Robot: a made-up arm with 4 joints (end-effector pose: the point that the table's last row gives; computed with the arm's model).
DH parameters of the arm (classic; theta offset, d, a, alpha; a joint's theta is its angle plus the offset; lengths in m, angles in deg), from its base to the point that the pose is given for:
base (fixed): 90 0.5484 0.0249 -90
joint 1: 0 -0.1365 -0.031 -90
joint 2: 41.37 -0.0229 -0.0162 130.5
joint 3: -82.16 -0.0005 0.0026 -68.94
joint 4: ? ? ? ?
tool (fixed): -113.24 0.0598 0 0
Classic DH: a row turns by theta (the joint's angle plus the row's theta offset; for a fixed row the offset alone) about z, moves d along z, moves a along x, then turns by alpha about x.
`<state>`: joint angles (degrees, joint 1 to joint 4).
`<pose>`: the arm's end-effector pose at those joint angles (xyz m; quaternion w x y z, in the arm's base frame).
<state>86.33 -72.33 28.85 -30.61</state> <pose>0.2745 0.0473 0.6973 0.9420 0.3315 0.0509 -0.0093</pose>
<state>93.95 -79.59 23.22 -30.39</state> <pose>0.2824 0.0548 0.6846 0.9513 0.2966 0.0725 -0.0421</pose>
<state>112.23 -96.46 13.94 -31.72</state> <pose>0.2998 0.0644 0.6464 0.9633 0.1946 0.1276 -0.1339</pose>
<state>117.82 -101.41 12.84 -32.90</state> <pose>0.3047 0.0645 0.6320 0.9620 0.1596 0.1489 -0.1643</pose>
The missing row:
joint 4: -61.34 -0.1405 0.0205 103.3
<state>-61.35 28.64 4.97 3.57</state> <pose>-0.0310 -0.0383 0.4675 0.1188 -0.5318 0.2317 0.8058</pose>
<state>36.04 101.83 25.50 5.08</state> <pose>-0.0027 0.1241 0.5532 0.0567 -0.0977 0.9010 0.4188</pose>
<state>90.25 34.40 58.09 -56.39</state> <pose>0.0421 0.0864 0.7236 0.7803 0.1620 -0.5317 0.2866</pose>
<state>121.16 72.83 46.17 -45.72</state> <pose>-0.0382 0.0973 0.5699 0.4706 -0.0638 -0.7093 0.5209</pose>
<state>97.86 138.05 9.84 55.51</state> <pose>0.0916 0.0790 0.4024 0.4048 -0.4029 0.8132 0.1115</pose>
